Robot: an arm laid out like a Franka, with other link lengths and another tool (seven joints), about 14 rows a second.
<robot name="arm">
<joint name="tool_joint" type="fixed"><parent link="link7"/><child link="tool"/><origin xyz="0.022 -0.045 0.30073" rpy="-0.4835 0 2.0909"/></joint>
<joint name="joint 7" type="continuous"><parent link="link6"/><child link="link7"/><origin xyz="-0.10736 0 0" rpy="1.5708 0 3.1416"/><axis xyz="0 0 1"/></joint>
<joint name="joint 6" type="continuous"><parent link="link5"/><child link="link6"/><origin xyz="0 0 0" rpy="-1.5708 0 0"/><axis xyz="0 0 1"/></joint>
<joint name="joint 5" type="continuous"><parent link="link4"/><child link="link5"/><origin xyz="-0.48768 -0.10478 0" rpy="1.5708 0 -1.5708"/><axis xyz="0 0 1"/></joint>
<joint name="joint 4" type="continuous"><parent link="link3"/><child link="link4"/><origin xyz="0 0.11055 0" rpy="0 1.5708 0"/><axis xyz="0 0 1"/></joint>
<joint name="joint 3" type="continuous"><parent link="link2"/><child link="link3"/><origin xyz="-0.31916 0 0" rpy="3.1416 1.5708 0"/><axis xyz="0 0 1"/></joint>
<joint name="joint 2" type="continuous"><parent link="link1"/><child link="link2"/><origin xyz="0 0 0" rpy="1.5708 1.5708 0"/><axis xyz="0 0 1"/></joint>
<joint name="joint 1" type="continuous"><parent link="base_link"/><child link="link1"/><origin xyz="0 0 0.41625" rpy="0 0 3.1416"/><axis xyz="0 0 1"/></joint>
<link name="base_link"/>
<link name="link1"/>
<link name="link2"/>
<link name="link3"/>
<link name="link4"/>
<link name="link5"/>
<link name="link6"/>
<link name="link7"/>
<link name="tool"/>
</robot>
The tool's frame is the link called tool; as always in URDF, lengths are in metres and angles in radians. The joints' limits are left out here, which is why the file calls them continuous.
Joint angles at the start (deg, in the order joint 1, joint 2, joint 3, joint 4, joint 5, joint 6, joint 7): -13.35, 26.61, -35.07, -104.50, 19.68, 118.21, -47.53
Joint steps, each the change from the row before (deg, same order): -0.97, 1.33, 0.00, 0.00, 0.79, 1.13, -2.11; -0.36, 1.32, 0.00, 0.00, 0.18, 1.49, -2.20; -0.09, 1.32, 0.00, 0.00, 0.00, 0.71, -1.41; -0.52, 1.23, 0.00, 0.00, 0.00, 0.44, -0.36; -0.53, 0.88, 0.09, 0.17, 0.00, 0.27, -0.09; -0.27, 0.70, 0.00, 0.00, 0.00, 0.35, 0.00; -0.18, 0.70, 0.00, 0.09, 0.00, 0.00, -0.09; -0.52, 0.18, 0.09, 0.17, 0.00, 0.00, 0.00; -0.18, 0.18, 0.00, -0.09, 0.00, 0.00, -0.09; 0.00, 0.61, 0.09, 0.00, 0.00, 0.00, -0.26; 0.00, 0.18, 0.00, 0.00, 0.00, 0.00, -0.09; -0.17, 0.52, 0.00, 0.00, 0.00, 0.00, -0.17; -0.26, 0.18, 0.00, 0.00, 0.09, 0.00, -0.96
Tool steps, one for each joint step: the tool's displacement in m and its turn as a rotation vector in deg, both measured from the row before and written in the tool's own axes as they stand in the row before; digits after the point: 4 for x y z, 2 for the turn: 0.0152, -0.0063, 0.0109, 0.15, 0.44, -0.49; 0.0103, -0.0069, 0.0108, 0.26, 1.53, -1.05; 0.0059, -0.0042, 0.0139, -0.57, 1.23, -0.74; 0.0103, -0.0029, 0.0138, -0.73, 0.37, 0.46; 0.0078, -0.0025, 0.0084, -0.43, 0.14, 0.48; 0.0057, -0.0022, 0.0075, -0.33, 0.16, 0.43; 0.0037, -0.0013, 0.0077, -0.57, 0.16, 0.20; 0.0055, -0.0003, 0.0010, -0.03, -0.20, 0.34; 0.0027, 0.0003, 0.0035, -0.25, -0.04, 0.12; 0.0001, -0.0012, 0.0078, -0.59, 0.29, -0.19; 0.0004, -0.0003, 0.0022, -0.17, 0.09, -0.04; 0.0032, -0.0006, 0.0066, -0.49, 0.11, 0.09; 0.0033, 0.0007, 0.0028, -0.14, 0.25, -0.60
